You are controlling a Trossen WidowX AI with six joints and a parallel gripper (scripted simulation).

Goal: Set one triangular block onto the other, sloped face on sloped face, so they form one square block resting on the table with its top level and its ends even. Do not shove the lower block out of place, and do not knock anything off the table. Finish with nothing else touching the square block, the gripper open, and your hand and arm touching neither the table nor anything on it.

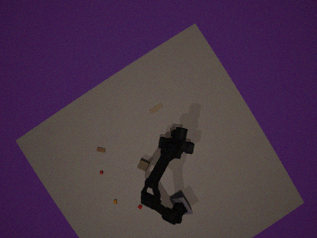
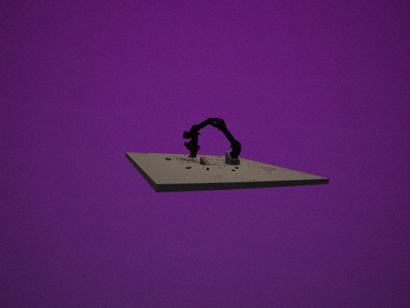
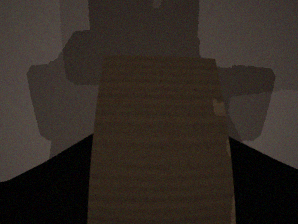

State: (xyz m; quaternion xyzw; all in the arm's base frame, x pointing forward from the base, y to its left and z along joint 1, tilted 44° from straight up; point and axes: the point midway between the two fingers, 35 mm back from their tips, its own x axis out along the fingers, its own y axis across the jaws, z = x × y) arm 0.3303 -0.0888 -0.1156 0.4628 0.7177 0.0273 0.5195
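My gripper tip is 1 cm below the tan triangular block. From my gripper tip the other things lie so: orange cube: 48 cm to the left, 14 cm behind, 3 cm below; red cube: 46 cm to the left, 5 cm ahead, 3 cm below.
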